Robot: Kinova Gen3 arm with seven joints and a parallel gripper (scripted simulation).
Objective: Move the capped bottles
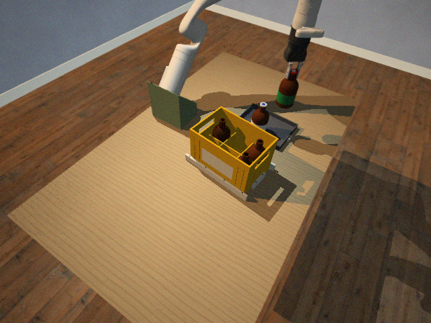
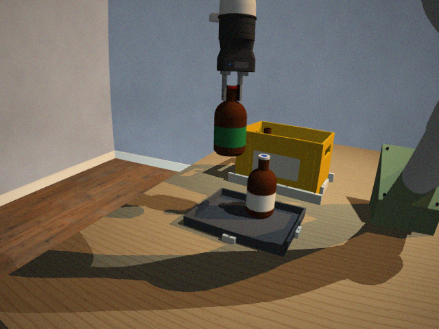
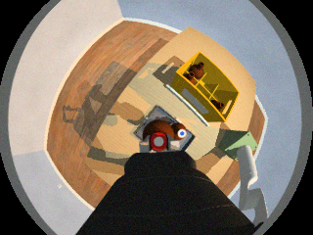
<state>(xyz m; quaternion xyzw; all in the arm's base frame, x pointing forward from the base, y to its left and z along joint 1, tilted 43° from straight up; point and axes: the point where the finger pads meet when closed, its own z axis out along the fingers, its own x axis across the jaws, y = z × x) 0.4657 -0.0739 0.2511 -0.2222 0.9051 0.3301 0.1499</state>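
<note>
The white-label bottle is 220 mm below my hand, 70 mm behind it and 40 mm to the right of it. Round my hand: yellow crate 280 mm to the right, 220 mm below, 110 mm behind; then dark tray 300 mm below, 50 mm behind, 10 mm to the left.
</note>
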